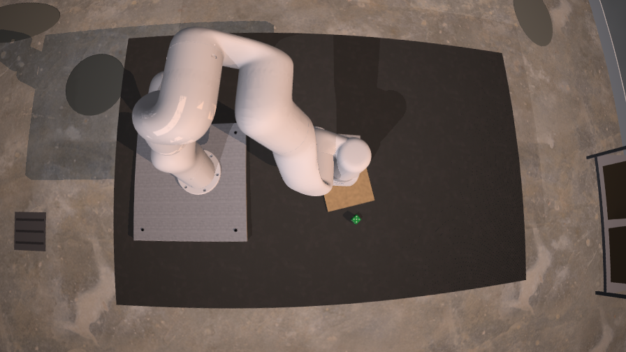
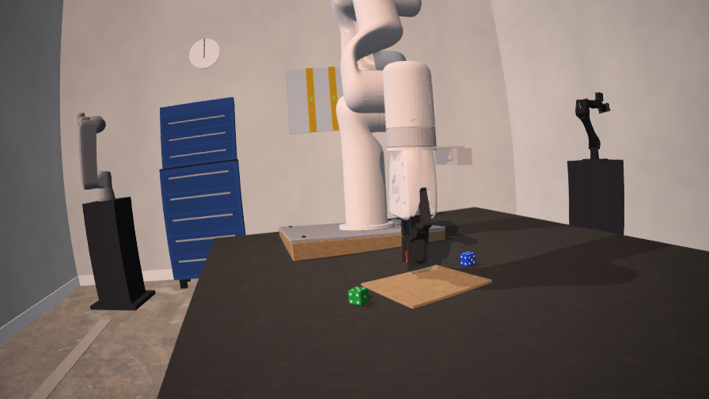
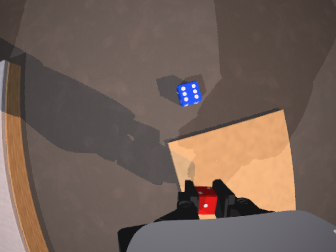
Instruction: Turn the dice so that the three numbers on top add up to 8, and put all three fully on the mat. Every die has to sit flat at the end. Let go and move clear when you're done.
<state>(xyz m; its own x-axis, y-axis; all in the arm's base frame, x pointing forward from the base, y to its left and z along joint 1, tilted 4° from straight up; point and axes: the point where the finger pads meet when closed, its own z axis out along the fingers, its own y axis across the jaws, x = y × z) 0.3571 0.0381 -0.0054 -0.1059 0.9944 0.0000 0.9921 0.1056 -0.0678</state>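
Now: the tan mat 50 mm ahead of my hand and 40 mm below it. The rest, counted from my hand: green die (90 mm ahead, 100 mm to the right, 30 mm below); then red die (10 mm below); then blue die (20 mm behind, 100 mm to the left, 30 mm below).
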